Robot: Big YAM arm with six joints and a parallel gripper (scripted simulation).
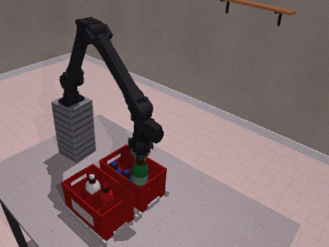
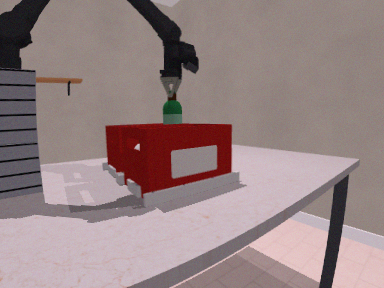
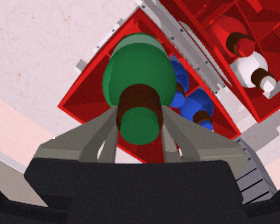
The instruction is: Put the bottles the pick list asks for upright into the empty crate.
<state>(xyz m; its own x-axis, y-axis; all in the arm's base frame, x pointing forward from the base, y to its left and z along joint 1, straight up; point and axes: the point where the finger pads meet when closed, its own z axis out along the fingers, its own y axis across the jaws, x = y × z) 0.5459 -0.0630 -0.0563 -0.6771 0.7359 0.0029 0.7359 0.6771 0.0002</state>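
Right now my hand is 60 mm above the green-label bottle. Also, from my hand: blue bottle (200 mm below, 170 mm behind, 10 mm to the left); white-label bottle (200 mm below, 180 mm behind, 130 mm to the right); red-label bottle (200 mm below, 130 mm to the right, 90 mm behind).
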